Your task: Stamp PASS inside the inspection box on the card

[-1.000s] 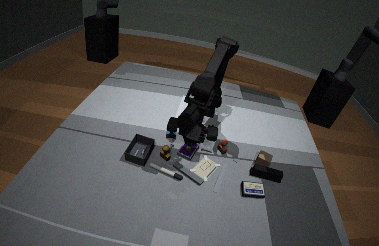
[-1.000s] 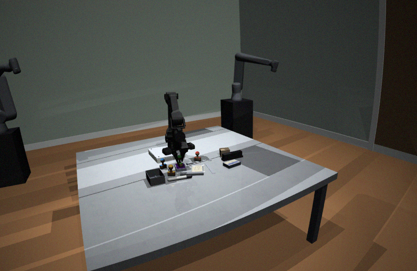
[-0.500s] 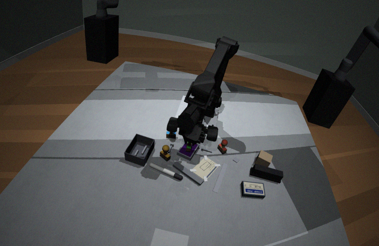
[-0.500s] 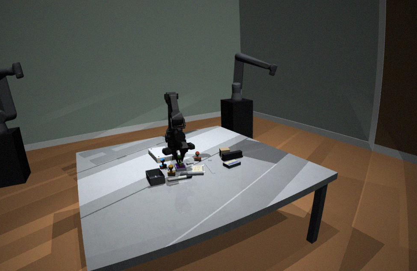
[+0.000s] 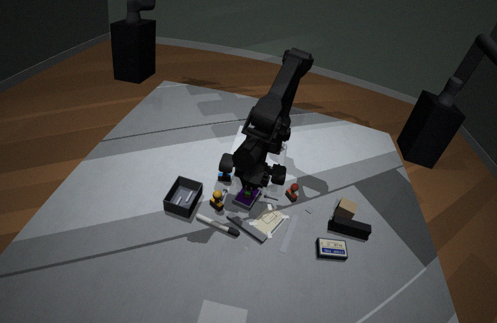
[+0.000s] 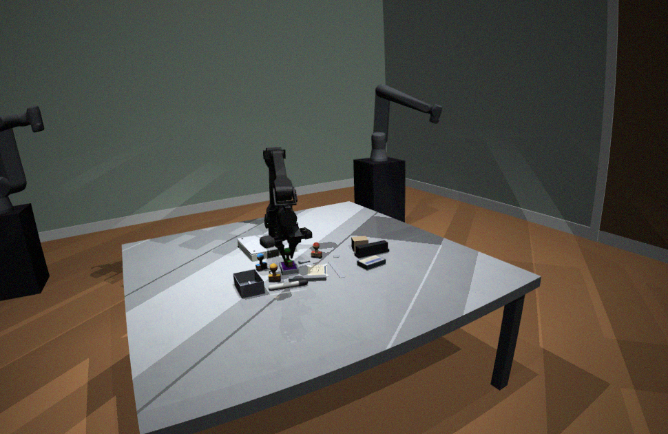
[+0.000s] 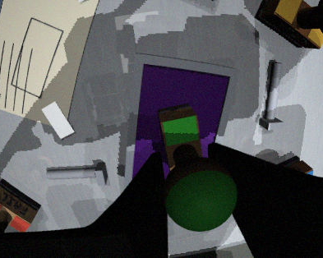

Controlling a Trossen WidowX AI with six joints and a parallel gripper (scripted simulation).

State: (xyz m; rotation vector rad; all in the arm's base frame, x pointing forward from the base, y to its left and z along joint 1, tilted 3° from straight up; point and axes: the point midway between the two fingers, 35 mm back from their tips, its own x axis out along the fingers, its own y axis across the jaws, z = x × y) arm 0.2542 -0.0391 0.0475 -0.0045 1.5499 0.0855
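The purple ink pad is 40 mm below my gripper tip. Also, from my gripper tip: yellow-knobbed stamp: 70 mm ahead, 80 mm to the right, 20 mm below; green-topped stamp: right at my gripper tip; blue-knobbed stamp: 50 mm behind, 90 mm to the right, 20 mm below.
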